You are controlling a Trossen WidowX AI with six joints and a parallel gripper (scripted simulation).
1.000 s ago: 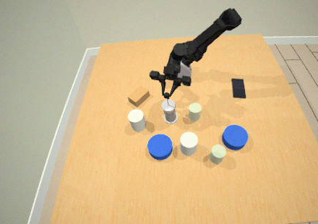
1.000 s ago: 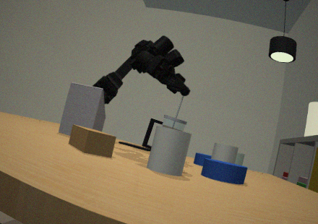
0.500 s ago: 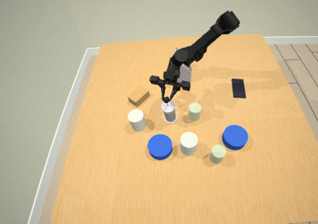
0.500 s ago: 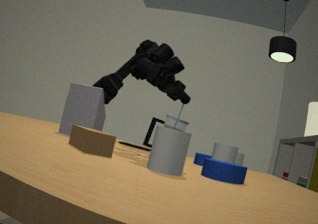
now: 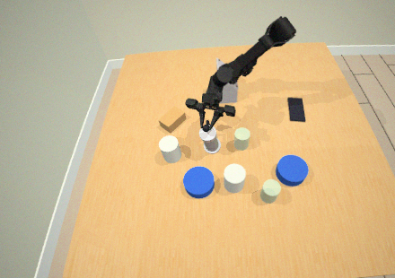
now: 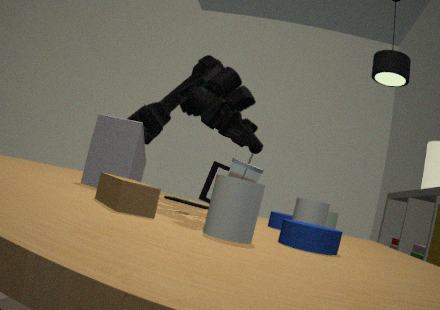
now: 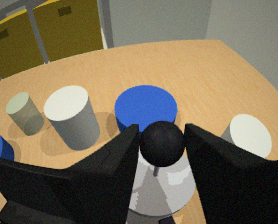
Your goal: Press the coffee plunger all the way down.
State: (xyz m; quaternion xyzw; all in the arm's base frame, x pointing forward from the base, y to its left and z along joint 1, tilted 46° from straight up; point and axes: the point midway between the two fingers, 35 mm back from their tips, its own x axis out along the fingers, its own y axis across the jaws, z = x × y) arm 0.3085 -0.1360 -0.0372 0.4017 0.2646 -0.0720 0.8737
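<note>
Right now my gripper tip is 9 cm above the coffee press, 4 cm past it and 1 cm to the right of it. Round my gripper tip: black slab (45 cm to the left, 21 cm behind, 17 cm below); brown box (19 cm behind, 16 cm to the right, 15 cm below).
</note>
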